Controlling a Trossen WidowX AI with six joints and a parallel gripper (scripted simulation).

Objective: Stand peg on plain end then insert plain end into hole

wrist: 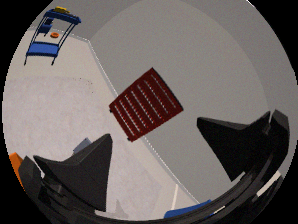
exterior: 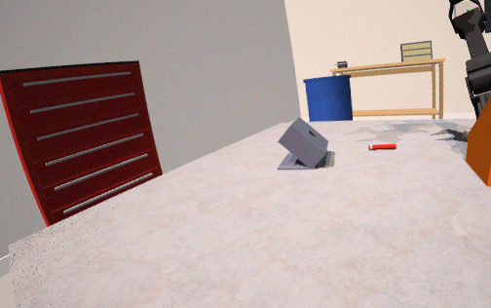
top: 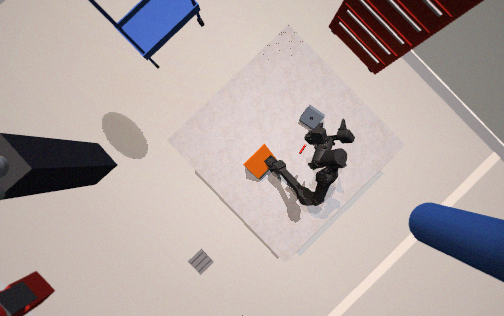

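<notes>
My gripper tip is 90 mm to the left of the red peg and 510 mm above it. From my gripper tip the other things lie so: grey sloped panel (170 mm ahead, 40 mm to the left, 460 mm below).
</notes>
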